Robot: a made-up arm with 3 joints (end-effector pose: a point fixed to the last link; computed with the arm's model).
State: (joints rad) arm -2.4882 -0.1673 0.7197
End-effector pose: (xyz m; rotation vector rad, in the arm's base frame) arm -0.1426 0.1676 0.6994 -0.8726 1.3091 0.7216
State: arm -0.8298 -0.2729 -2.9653
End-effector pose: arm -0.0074 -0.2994 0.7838 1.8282 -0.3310 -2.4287
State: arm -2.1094 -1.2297 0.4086
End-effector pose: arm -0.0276 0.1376 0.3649 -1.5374 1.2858 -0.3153
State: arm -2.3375 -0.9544 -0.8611
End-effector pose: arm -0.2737 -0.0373 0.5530 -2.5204 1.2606 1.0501
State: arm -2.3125 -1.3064 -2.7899
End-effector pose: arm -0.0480 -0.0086 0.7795 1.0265 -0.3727 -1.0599
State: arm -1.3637 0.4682 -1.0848
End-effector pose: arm -0.1575 -0.0961 0.7681 -1.0284 0.6230 1.4514
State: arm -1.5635 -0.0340 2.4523
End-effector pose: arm 0.2455 -0.2151 0.7486 1.1641 1.0872 -1.2716
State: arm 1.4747 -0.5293 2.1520
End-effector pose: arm -0.3057 -0.2734 0.7208 -0.9917 0.5481 1.6126
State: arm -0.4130 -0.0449 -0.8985
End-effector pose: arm 0.1003 0.0246 0.7409 -0.4179 1.4971 0.4991
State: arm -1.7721 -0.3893 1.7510
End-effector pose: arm 0.2629 0.0387 0.6975 0.2627 1.2264 -0.8039
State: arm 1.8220 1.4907 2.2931
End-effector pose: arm -0.2451 0.0556 0.5903 1.7984 -2.4406 -0.5376
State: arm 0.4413 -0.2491 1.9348
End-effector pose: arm -0.0647 -0.4805 0.7276 -1.8462 -0.1475 2.4759
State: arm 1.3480 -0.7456 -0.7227
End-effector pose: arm 0.1340 -0.4261 0.5828 1.5756 1.7123 -0.6928
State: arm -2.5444 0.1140 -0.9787
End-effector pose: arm -0.2029 -0.2050 0.7589 -1.8339 0.2877 2.2079
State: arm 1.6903 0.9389 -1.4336
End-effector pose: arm 0.1553 -0.0808 0.6810 -0.1196 1.0342 -1.2697
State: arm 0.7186 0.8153 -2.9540
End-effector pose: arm -0.2428 -0.0964 0.5787 -1.7890 1.1024 0.5449
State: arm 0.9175 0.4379 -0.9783
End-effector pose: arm 0.1434 -0.1269 0.7782 0.2314 1.0860 -0.6439
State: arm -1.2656 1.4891 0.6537
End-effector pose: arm 0.0536 -0.3199 0.8738 1.0174 0.7169 1.0158
